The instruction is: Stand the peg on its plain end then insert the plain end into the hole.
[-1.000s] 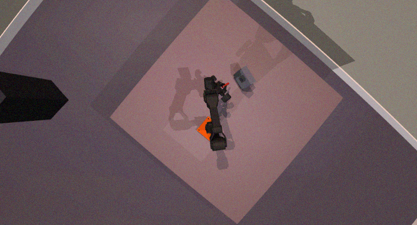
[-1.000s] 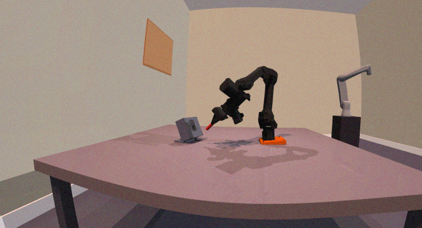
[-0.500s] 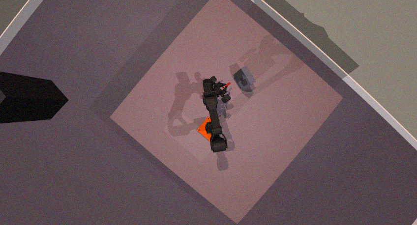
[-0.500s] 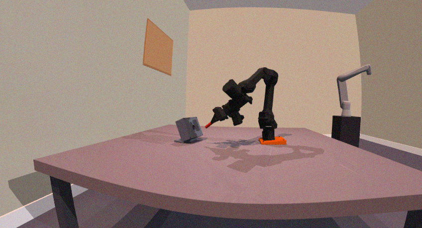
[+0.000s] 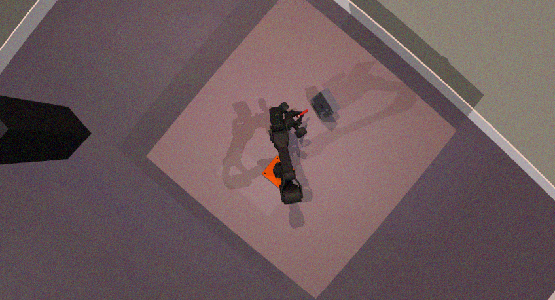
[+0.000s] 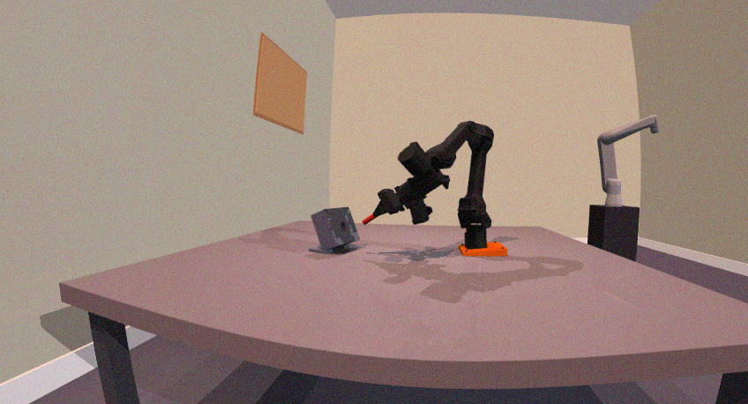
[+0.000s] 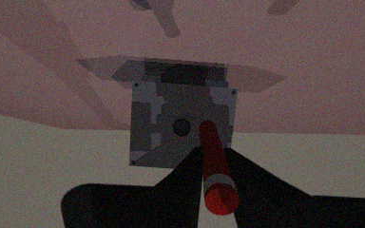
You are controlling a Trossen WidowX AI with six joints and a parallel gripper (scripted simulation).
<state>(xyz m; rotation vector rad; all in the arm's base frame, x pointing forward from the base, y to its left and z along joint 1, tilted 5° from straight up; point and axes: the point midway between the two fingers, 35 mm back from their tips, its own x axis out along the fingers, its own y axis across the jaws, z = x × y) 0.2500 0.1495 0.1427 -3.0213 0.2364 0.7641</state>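
Now: gripper tip 130 mm short of the sloped panel, 50 mm to the left of it and 50 mm above it. Round my gripper tip: red peg (10 mm behind, 10 mm above).
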